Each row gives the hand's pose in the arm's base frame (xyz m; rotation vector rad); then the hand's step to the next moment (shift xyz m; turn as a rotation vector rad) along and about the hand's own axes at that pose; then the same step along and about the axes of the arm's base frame.
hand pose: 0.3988 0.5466 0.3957 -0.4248 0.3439 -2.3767
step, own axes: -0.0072 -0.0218 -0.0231 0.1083 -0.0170 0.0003
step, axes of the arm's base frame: -0.0167 0.0237 -0.0148 -0.0867 -0.0606 0.0288
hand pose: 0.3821 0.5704 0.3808 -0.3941 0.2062 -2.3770
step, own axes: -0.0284 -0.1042 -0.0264 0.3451 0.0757 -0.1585
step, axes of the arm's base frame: -0.0542 0.0970 -0.0047 -0.2486 -0.2825 -0.0911
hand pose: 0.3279 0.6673 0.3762 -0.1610 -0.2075 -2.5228
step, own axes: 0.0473 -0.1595 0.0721 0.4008 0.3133 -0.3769
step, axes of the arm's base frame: -0.1254 0.1162 0.0604 -0.1723 -0.5463 -0.2696
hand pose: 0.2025 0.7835 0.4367 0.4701 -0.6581 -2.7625
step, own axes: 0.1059 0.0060 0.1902 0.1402 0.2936 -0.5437
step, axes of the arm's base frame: -0.1656 0.0346 0.1372 0.1236 -0.5100 -0.3551
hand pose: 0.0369 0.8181 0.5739 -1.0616 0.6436 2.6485
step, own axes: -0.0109 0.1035 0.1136 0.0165 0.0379 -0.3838
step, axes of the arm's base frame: -0.0971 -0.0380 0.1134 0.2060 -0.2139 -0.2467
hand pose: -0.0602 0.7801 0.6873 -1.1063 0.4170 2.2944
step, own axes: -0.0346 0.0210 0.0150 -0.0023 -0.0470 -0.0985
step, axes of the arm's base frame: -0.0043 -0.0213 0.0373 0.0902 -0.0118 -0.0603
